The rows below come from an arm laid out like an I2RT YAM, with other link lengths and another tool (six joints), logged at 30 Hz.
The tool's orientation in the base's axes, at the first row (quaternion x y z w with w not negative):
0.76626, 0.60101, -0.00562, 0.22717
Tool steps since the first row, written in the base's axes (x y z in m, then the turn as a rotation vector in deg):
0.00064, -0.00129, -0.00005, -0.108, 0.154, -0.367
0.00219, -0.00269, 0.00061, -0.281, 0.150, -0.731
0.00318, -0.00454, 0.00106, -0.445, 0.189, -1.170
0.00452, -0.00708, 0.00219, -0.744, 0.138, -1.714
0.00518, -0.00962, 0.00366, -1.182, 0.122, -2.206
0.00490, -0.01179, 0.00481, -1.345, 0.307, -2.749
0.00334, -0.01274, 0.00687, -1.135, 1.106, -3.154
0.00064, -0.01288, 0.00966, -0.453, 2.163, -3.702
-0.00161, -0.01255, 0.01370, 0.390, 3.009, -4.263
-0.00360, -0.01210, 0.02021, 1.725, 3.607, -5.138
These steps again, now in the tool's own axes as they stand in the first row. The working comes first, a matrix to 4 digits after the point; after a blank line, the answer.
The tool's axes in the first row as the columns of a matrix, in the base's axes (used below as rounded here):
0.2775, 0.9236, 0.2644
0.9185, -0.1744, -0.3549
-0.2817, 0.3414, -0.8967

-0.00099, 0.00080, 0.00067, 0.215, -0.252, 0.246
-0.00203, 0.00270, 0.00099, 0.266, -0.535, 0.528
-0.00359, 0.00409, 0.00150, 0.380, -0.843, 0.864
-0.00587, 0.00616, 0.00174, 0.403, -1.296, 1.291
-0.00843, 0.00771, 0.00150, 0.405, -1.866, 1.622
-0.01082, 0.00822, 0.00117, 0.683, -2.234, 2.000
-0.01271, 0.00765, -0.00076, 1.589, -2.318, 2.136
-0.01437, 0.00614, -0.00392, 2.904, -2.059, 2.432
-0.01583, 0.00538, -0.00826, 4.073, -1.620, 2.858
-0.01781, 0.00568, -0.01478, 5.239, -0.790, 3.783

